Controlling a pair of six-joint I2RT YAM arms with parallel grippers.
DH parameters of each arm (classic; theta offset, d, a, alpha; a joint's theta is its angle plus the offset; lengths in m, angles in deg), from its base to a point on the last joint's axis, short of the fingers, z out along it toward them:
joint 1: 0 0.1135 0.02 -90
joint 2: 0 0 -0.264 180
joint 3: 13.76 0 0.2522 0
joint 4: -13.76 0 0.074 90
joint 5: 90 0 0 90
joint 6: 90 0.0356 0 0
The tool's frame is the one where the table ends.
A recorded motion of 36 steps. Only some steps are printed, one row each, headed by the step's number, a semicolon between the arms.
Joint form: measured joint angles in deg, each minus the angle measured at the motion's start. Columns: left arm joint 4, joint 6, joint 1, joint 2, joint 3, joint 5; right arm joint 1, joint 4, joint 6, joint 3, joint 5, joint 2.
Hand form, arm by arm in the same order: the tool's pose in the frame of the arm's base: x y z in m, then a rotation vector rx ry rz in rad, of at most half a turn. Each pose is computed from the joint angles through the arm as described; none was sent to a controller.
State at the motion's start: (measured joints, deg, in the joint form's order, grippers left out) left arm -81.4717 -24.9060 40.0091 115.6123 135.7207 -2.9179; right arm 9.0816 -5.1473 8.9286 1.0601 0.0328 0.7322
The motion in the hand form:
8: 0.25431 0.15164 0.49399 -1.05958 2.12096 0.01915; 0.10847 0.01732 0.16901 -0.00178 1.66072 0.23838
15: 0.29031 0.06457 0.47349 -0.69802 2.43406 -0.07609; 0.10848 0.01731 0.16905 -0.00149 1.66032 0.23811
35: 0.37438 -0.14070 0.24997 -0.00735 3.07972 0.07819; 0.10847 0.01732 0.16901 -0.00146 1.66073 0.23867
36: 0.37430 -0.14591 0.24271 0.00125 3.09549 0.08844; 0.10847 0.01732 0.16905 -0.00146 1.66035 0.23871
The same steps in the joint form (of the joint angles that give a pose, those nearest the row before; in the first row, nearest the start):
8: -2.76 1.95 -8.92 -15.82 2.41 5.29; 0.00 -0.02 0.00 0.00 0.00 0.00
15: -8.79 5.20 -27.32 -14.89 0.26 4.15; 0.00 0.00 0.00 0.00 0.02 0.00
35: 4.55 3.76 -60.96 2.36 -28.61 -1.05; 0.00 -0.02 0.02 0.00 0.00 0.00
36: 4.72 3.34 -61.66 3.23 -28.94 -1.07; 0.00 0.00 0.02 0.00 0.00 0.00

